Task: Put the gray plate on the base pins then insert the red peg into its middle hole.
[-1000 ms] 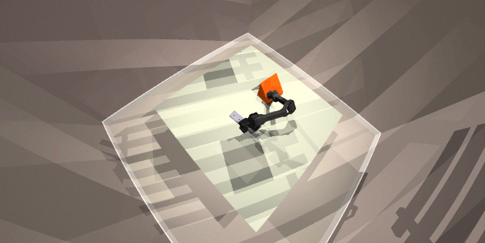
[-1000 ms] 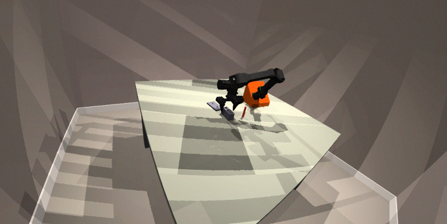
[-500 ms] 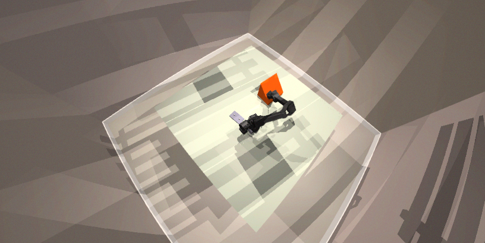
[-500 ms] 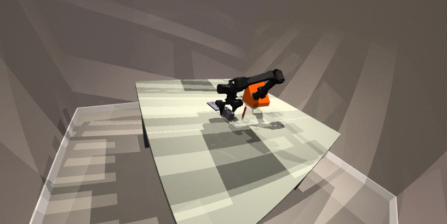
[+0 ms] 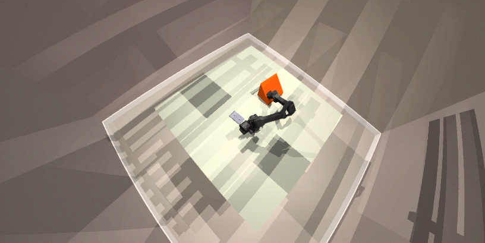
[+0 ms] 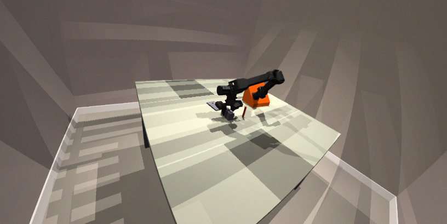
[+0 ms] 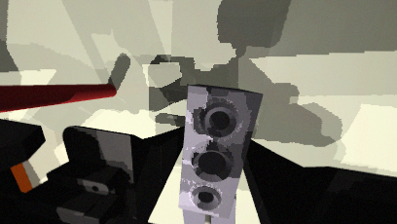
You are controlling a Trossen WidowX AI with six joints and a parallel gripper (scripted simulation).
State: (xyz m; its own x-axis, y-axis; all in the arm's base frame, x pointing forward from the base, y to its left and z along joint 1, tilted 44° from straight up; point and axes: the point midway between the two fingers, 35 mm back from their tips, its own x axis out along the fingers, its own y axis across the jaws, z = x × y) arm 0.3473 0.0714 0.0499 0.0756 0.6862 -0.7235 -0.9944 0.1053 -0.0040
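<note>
The gray plate lies 30 mm above my gripper tip. The rest, counted from my gripper tip: red peg 120 mm behind, 40 mm to the left, 30 mm above.
</note>
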